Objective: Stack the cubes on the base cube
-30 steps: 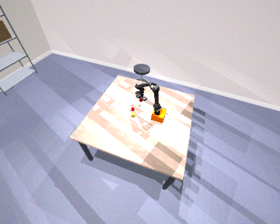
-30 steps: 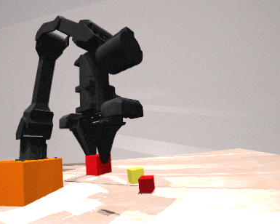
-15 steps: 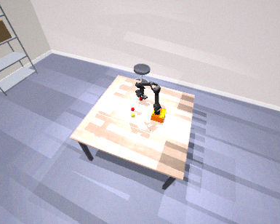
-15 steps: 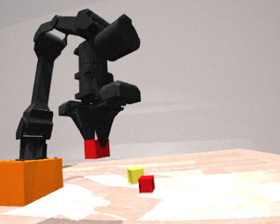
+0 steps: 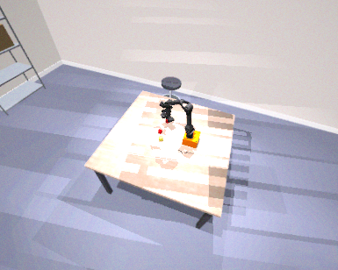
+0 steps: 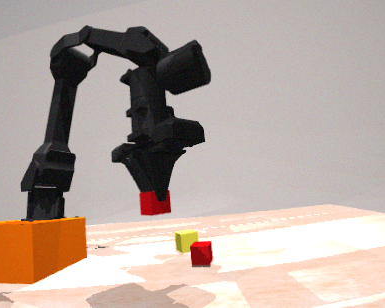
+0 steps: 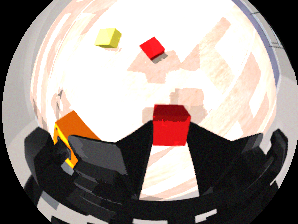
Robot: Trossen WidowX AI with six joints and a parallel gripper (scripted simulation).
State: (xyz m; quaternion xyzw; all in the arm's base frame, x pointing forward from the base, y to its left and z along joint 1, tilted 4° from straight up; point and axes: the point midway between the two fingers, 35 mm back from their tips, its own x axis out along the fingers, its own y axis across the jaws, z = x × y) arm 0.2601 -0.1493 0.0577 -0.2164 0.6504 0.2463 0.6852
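Now: gripper tip 180 mm to the right of the yellow base cube, 100 mm above it and 40 mm short of it.
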